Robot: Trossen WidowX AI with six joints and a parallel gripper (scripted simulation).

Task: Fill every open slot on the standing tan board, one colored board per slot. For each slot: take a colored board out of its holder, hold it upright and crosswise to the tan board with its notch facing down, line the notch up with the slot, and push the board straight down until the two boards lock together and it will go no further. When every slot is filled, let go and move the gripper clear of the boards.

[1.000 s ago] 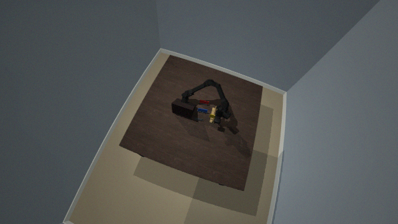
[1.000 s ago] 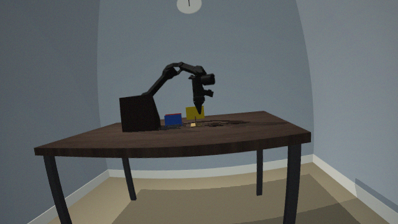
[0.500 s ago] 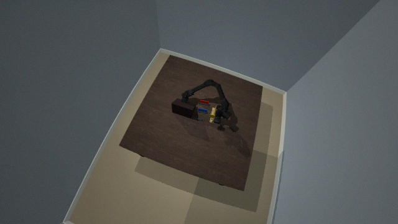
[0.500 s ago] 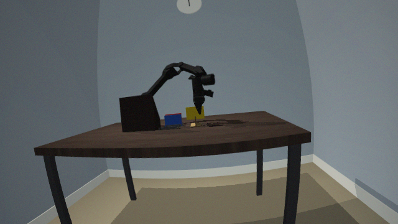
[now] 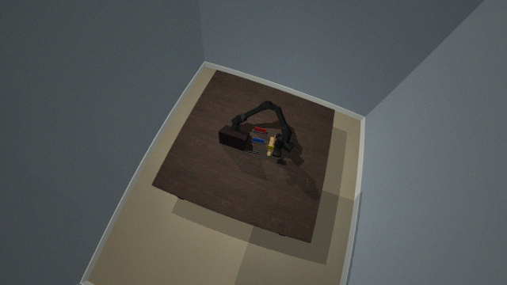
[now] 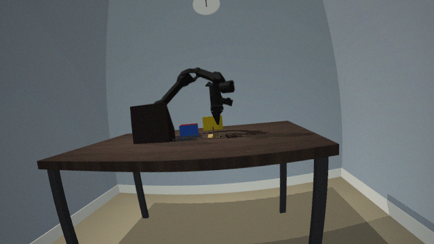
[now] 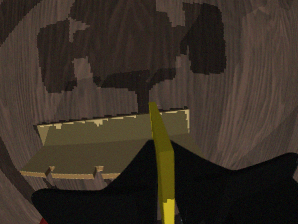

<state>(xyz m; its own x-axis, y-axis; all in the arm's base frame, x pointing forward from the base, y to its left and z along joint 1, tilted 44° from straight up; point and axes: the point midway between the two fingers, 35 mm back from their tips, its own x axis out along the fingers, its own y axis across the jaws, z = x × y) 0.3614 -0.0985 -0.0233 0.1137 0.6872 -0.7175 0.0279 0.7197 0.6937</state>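
Right now my gripper tip is 30 mm past the yellow board. From my gripper tip the other things lie so: red board 160 mm to the left, 160 mm behind, 40 mm below; tan board 50 mm to the left, 40 mm below, 30 mm behind; blue board 160 mm behind, 60 mm to the left, 40 mm below.
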